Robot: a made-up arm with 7 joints. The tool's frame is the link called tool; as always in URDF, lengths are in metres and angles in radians. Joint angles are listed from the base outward.
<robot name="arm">
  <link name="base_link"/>
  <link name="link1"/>
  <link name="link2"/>
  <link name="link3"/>
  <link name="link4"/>
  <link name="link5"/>
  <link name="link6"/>
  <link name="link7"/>
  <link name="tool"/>
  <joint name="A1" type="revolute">
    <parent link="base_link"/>
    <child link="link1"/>
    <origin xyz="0 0 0.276"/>
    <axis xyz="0 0 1"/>
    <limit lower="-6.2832" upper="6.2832"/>
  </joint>
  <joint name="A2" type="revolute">
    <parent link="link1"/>
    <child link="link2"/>
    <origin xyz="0 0 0" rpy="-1.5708 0 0"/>
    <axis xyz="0 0 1"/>
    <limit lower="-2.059" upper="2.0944"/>
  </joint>
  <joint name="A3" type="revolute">
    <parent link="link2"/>
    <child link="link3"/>
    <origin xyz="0 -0.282 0" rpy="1.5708 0 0"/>
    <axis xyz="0 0 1"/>
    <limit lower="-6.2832" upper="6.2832"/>
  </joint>
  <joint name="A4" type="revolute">
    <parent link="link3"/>
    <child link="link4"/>
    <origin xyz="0.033 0 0" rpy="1.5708 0 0"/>
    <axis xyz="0 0 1"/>
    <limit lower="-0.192" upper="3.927"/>
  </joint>
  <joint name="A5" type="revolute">
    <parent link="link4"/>
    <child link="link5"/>
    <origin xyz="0.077 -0.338 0" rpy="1.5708 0 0"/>
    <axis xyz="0 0 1"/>
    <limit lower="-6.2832" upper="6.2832"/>
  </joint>
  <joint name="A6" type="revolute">
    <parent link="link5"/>
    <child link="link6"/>
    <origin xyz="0 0 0" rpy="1.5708 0 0"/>
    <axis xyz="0 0 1"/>
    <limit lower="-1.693" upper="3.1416"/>
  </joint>
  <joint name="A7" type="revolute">
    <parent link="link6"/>
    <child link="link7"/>
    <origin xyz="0.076 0.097 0" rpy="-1.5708 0 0"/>
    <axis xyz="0 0 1"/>
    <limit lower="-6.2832" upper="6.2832"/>
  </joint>
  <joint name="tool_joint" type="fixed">
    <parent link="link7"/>
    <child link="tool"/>
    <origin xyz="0 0 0"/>
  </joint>
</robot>
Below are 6 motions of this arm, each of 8 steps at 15 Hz.
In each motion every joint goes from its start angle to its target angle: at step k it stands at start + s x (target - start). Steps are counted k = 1, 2, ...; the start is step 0. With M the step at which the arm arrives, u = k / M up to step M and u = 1 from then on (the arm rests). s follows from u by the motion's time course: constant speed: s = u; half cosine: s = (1 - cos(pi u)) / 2; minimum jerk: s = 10 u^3 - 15 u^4 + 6 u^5.
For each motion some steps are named. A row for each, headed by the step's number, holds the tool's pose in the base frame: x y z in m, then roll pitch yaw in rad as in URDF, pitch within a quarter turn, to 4 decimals.
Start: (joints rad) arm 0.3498 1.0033 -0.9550 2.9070 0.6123 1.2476 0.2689
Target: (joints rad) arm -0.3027 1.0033 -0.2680 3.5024 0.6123 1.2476 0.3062
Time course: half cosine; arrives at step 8
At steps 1, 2, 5, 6, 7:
1: 0.6406 0.1519 0.5825 3.1198 -0.7872 -0.1363
2: 0.6381 0.1327 0.5965 -3.0880 -0.8082 -0.1815
5: 0.5825 0.0061 0.6928 -2.6029 -0.9487 -0.5538
6: 0.5486 -0.0388 0.7248 -2.4097 -0.9892 -0.7283
7: 0.5208 -0.0695 0.7455 -2.2647 -1.0111 -0.8648

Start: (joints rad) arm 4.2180 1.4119 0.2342 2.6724 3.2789 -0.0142 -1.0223
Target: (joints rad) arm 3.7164 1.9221 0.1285 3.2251 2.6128 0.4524 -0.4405
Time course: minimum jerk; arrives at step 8
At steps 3, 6, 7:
3: -0.3957 -0.5898 0.1327 -1.8453 0.8535 2.3470
6: -0.5875 -0.4035 0.0833 -1.4169 0.7529 2.4248
7: -0.6038 -0.3737 0.0782 -1.3766 0.7312 2.4406

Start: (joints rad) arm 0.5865 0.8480 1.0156 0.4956 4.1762 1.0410 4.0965
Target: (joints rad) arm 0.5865 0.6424 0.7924 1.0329 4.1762 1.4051 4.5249
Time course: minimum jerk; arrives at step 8
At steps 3, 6, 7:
3: -0.0123 0.3364 0.0802 -2.4179 0.0689 -0.9791
6: 0.1508 0.4433 0.1610 -1.9380 0.4135 -1.4072
7: 0.1740 0.4522 0.1793 -1.8723 0.4819 -1.4452

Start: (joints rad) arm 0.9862 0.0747 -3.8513 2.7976 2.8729 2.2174 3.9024
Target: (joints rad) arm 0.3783 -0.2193 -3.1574 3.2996 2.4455 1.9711 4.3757
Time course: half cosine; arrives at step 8
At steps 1, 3, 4, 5, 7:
1: 0.0751 0.0134 0.9417 2.0477 0.6927 1.9105
3: 0.0908 -0.0270 0.9378 2.0192 0.5250 1.7519
4: 0.0933 -0.0465 0.9338 2.0033 0.4306 1.6435
5: 0.0901 -0.0573 0.9297 1.9851 0.3558 1.5353
7: 0.0784 -0.0566 0.9243 1.9472 0.2811 1.3802

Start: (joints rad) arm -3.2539 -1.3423 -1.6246 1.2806 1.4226 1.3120 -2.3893
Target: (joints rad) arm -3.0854 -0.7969 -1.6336 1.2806 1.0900 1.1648 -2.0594
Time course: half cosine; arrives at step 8
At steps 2, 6, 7, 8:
2: 0.2339 0.4550 0.3845 0.0603 -0.6296 -0.6510
6: 0.1246 0.4806 0.4268 0.3438 -1.2154 -0.6558
7: 0.1077 0.4828 0.4316 0.4562 -1.3022 -0.7409
8: 0.1017 0.4835 0.4332 0.5138 -1.3316 -0.7897

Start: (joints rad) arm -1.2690 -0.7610 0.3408 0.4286 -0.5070 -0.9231 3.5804
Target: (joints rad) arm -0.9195 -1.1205 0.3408 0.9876 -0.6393 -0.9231 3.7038
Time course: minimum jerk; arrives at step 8
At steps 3, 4, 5, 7, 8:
3: 0.2223 -0.0547 0.5907 -0.7062 0.9282 -1.1026
4: 0.2109 0.0120 0.6389 -0.7153 0.7422 -0.9820
5: 0.1831 0.0844 0.6773 -0.7392 0.5568 -0.8707
7: 0.1306 0.1692 0.7069 -0.7789 0.3445 -0.7460
8: 0.1266 0.1744 0.7081 -0.7817 0.3314 -0.7383

